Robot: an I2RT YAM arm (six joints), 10 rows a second.
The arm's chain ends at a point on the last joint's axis. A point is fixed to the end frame.
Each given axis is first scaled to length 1.
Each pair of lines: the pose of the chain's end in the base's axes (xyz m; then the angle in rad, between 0 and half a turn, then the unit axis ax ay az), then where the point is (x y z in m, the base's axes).
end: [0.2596, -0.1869, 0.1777, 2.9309, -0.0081, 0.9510, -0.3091]
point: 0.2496 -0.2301 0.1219
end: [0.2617, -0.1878, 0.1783, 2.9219, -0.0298, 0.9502, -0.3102]
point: 0.2534 -0.2318 0.1229
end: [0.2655, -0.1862, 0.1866, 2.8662, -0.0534, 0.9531, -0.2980]
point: 0.2621 -0.2294 0.1300
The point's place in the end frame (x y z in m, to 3 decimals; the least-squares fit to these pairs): 0.024 -0.003 0.067
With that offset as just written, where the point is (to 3 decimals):
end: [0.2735, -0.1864, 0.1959, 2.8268, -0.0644, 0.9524, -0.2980]
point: 0.273 -0.230 0.139
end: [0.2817, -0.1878, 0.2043, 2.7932, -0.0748, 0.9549, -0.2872]
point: 0.284 -0.230 0.147
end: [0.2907, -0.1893, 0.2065, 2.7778, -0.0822, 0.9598, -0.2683]
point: 0.294 -0.229 0.148
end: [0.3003, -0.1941, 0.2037, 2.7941, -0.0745, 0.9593, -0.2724]
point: 0.303 -0.234 0.145
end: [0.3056, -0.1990, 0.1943, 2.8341, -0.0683, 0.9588, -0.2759]
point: 0.305 -0.240 0.136
